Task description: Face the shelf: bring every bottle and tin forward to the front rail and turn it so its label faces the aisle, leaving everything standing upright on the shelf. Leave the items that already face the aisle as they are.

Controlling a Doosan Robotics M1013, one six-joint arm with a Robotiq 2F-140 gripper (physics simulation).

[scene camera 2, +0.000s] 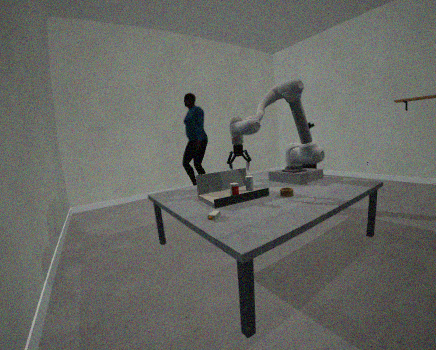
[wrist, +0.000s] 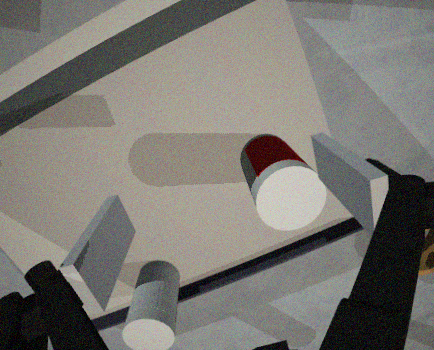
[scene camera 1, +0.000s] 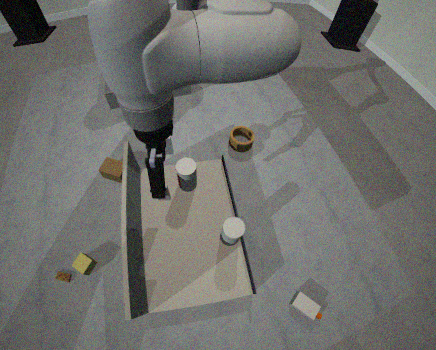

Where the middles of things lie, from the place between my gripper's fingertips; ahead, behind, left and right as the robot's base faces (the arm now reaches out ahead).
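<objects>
Beige shelf [scene camera 1: 172, 256]: 100 mm ahead of my hand, 90 mm below, 50 mm to the left. Also from my hand: beige shelf board [scene camera 1: 186, 264], 100 mm ahead, 170 mm below, 50 mm to the left; shelf back wall [scene camera 1: 134, 283], 90 mm below, 110 mm ahead, 100 mm to the right; shelf rail [wrist: 350, 226], 80 mm ahead, 160 mm below, 200 mm to the left.
</objects>
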